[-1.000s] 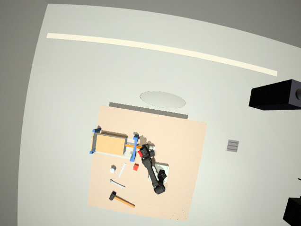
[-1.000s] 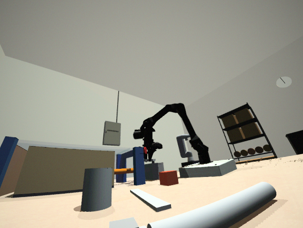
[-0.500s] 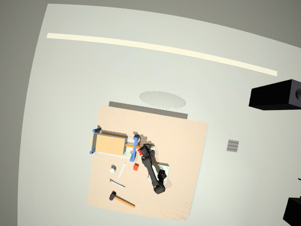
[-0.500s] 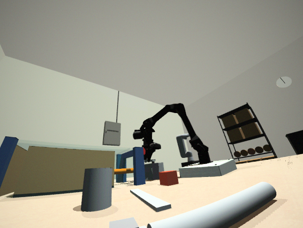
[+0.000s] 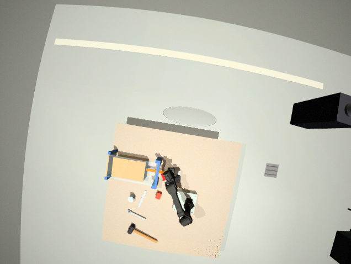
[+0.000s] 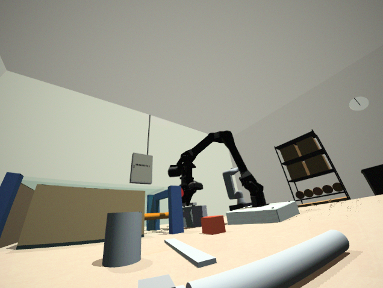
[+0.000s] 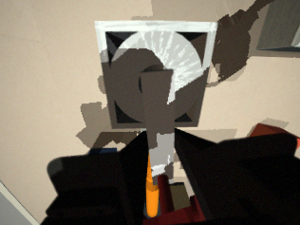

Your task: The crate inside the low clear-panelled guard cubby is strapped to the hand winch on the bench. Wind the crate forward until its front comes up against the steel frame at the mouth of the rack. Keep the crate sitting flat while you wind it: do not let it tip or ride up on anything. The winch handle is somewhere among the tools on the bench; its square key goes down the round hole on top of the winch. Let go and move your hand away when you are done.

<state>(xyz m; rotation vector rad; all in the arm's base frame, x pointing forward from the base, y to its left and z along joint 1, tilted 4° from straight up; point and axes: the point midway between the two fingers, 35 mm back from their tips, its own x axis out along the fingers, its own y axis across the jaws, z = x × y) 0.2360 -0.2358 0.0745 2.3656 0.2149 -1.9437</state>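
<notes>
Now: the winch crank handle 10 mm ahead of my gripper tip and 20 mm above it. From my gripper tip the other things lie so: winch 60 mm behind, 20 mm to the right, 60 mm below; then blue frame 110 mm ahead, 10 mm above; then red knob 50 mm ahead, 10 mm to the left, 50 mm above.
</notes>
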